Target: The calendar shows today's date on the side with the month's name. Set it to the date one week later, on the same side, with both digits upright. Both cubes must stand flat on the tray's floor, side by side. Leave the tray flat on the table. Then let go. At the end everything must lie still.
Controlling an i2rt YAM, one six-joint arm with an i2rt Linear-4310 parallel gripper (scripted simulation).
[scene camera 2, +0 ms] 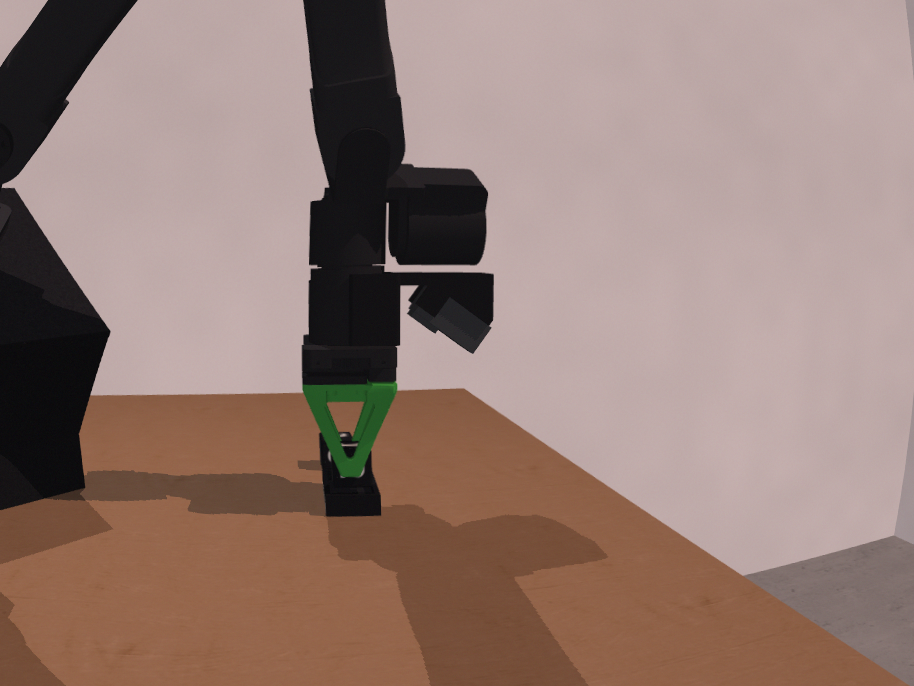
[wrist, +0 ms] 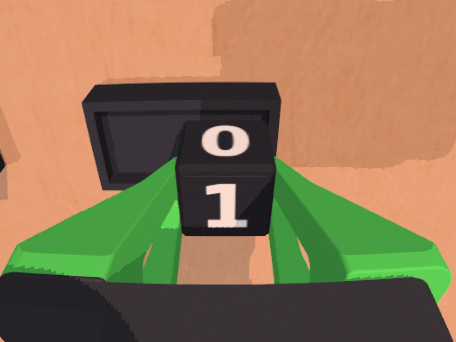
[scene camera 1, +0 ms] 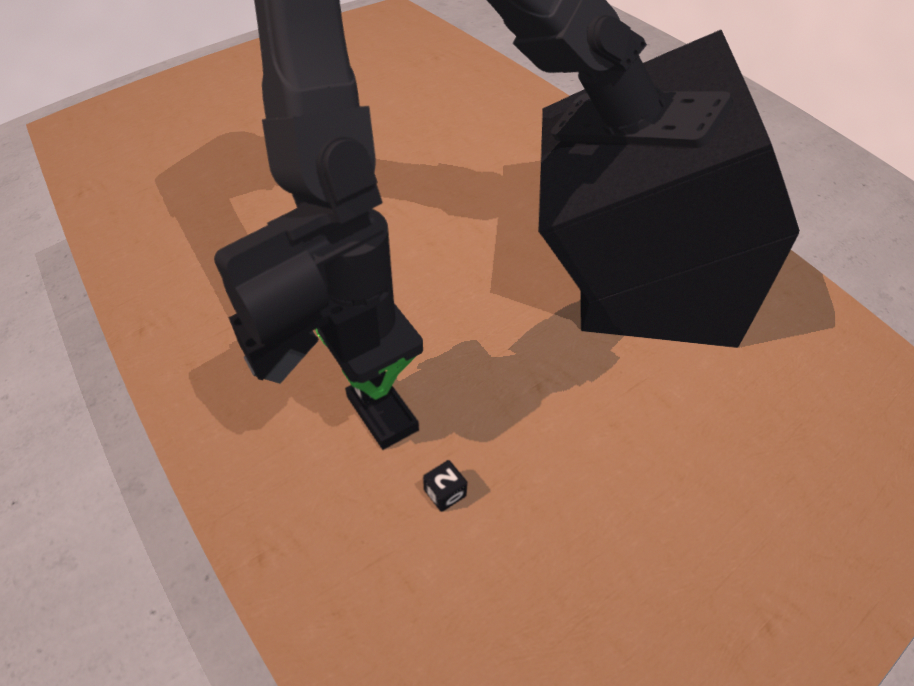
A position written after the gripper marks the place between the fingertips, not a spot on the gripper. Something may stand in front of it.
Note:
In view: the gripper (scene camera 2: 349,471), a black cube (scene camera 1: 445,485), a black tray (scene camera 1: 389,420) and a black cube (scene camera 2: 365,479).
The black tray shows as well in scene camera 2 (scene camera 2: 339,502) and in the wrist view (wrist: 134,129). The gripper also shows in the wrist view (wrist: 225,171) and in scene camera 1 (scene camera 1: 372,384).

